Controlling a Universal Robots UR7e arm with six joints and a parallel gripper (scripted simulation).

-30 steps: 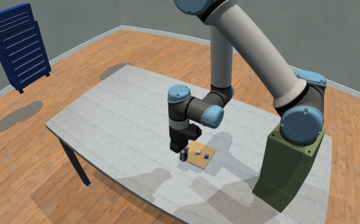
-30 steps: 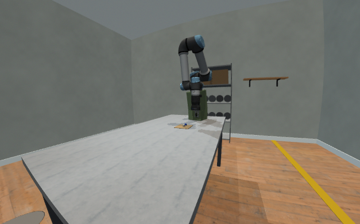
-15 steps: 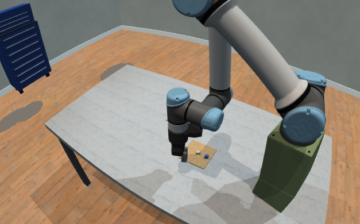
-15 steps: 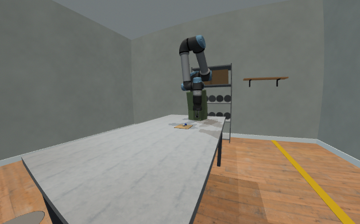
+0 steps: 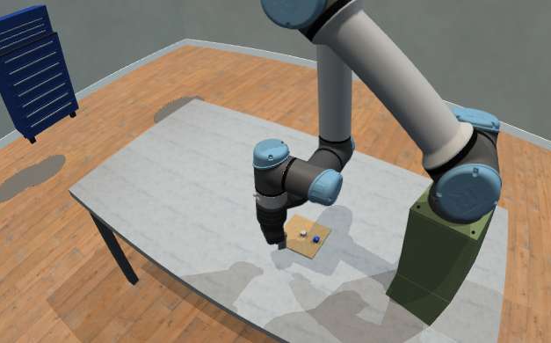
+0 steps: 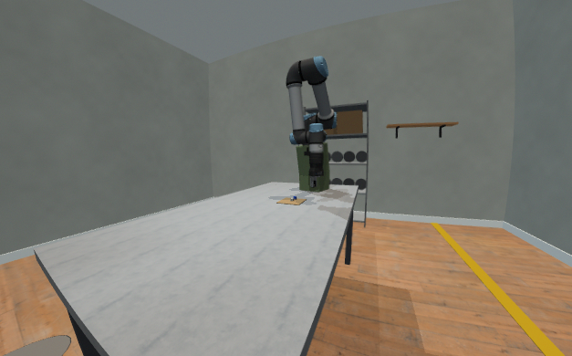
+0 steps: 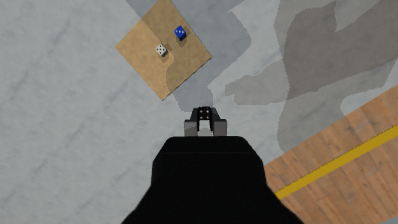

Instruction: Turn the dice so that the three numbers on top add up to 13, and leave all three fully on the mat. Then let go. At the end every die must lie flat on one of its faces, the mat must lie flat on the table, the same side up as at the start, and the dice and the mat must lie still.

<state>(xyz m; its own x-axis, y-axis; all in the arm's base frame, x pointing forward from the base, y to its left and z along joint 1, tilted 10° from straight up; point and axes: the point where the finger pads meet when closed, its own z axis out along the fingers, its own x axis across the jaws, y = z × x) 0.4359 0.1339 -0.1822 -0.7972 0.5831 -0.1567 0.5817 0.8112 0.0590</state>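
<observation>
The white die is 14 cm to the right of my hand and 10 cm below it. The rest, counted from my hand: blue die: 5 cm behind, 14 cm to the right, 10 cm below; tan mat: 14 cm to the right, 11 cm below; black die: 1 cm below.
</observation>
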